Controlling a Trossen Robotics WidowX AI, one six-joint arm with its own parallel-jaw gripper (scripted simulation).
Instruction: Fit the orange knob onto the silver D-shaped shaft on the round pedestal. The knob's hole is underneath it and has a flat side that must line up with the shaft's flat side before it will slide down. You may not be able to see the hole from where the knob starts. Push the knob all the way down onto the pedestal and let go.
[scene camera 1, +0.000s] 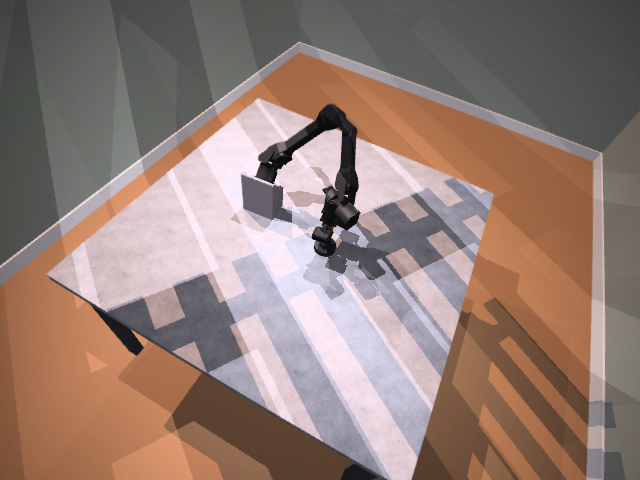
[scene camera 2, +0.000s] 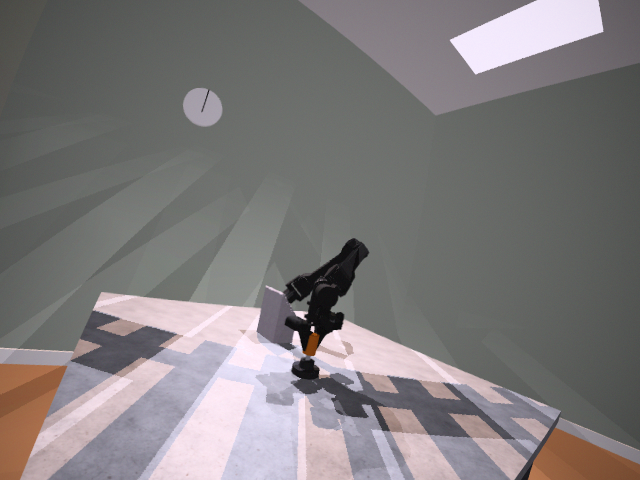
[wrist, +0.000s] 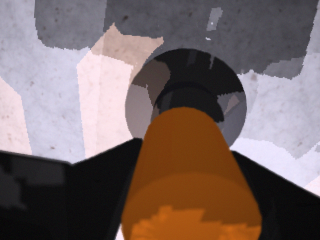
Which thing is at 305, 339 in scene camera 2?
My gripper.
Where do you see an orange knob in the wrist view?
At 186, 174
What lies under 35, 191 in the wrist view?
My gripper.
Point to a round pedestal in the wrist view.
184, 77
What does my gripper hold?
An orange knob.
